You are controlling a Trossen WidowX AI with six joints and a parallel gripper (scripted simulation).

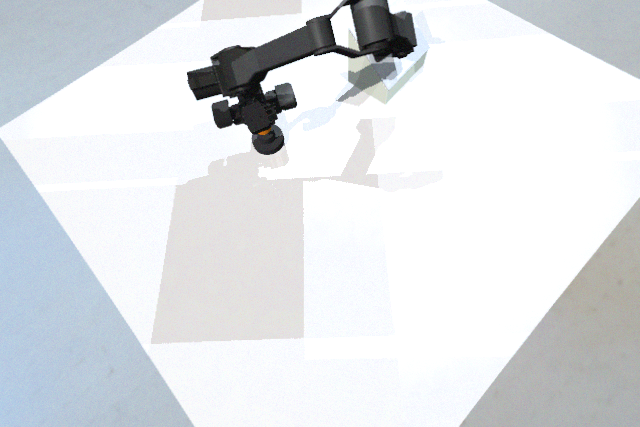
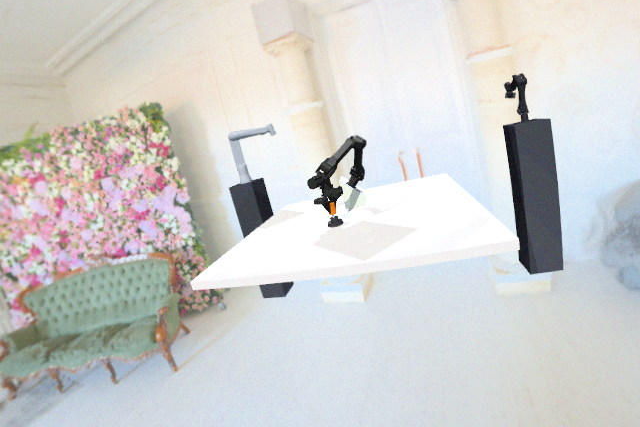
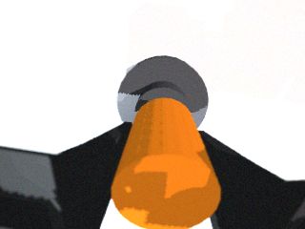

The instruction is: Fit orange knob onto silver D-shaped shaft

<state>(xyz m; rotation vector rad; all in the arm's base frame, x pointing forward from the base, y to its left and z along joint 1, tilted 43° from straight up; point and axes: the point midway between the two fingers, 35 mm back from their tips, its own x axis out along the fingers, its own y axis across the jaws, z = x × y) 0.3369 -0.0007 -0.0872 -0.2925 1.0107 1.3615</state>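
Right now my gripper tip is 30 mm below the orange knob. Round my gripper tip: dark round pedestal 40 mm below.
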